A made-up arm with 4 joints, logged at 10 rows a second.
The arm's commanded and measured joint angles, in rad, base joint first. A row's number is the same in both.
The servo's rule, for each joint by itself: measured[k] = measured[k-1] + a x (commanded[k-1-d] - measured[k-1]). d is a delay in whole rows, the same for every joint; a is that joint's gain. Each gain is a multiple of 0.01, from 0.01 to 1. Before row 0 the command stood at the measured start. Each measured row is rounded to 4 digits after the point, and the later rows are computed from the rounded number. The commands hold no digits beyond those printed.
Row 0, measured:
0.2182 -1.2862 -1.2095 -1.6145
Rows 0 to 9, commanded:
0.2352 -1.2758 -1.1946 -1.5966
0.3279 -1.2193 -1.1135 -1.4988
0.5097 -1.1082 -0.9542 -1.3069
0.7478 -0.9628 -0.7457 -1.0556
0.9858 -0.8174 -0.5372 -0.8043
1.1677 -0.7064 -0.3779 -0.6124
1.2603 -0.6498 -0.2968 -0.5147
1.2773 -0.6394 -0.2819 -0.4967
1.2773 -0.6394 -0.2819 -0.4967
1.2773 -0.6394 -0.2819 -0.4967
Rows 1 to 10, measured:
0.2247 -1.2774 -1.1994 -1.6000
0.2639 -1.2280 -1.1410 -1.5180
0.3573 -1.1262 -1.0140 -1.3470
0.5057 -0.9873 -0.8316 -1.1110
0.6881 -0.8429 -0.6314 -0.8626
0.8703 -0.7269 -0.4590 -0.6599
1.0185 -0.6614 -0.3487 -0.5423
1.1168 -0.6427 -0.3033 -0.5054
1.1778 -0.6399 -0.2887 -0.4984
1.2156 -0.6395 -0.2841 -0.4970
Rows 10 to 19, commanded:
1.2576 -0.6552 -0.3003 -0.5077
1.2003 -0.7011 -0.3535 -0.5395
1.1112 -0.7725 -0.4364 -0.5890
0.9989 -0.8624 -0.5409 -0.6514
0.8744 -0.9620 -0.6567 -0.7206
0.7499 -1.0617 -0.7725 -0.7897
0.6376 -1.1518 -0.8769 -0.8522
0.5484 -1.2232 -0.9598 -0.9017
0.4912 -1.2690 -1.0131 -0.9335
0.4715 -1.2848 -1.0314 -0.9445
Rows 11 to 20, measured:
1.2316 -0.6528 -0.2951 -0.5057
1.2197 -0.6939 -0.3348 -0.5331
1.1785 -0.7607 -0.4039 -0.5784
1.1103 -0.8471 -0.4971 -0.6375
1.0207 -0.9448 -0.6056 -0.7048
0.9178 -1.0442 -0.7191 -0.7736
0.8113 -1.1357 -0.8264 -0.8373
0.7114 -1.2101 -0.9171 -0.8895
0.6277 -1.2602 -0.9824 -0.9251
0.5683 -1.2811 -1.0157 -0.9408

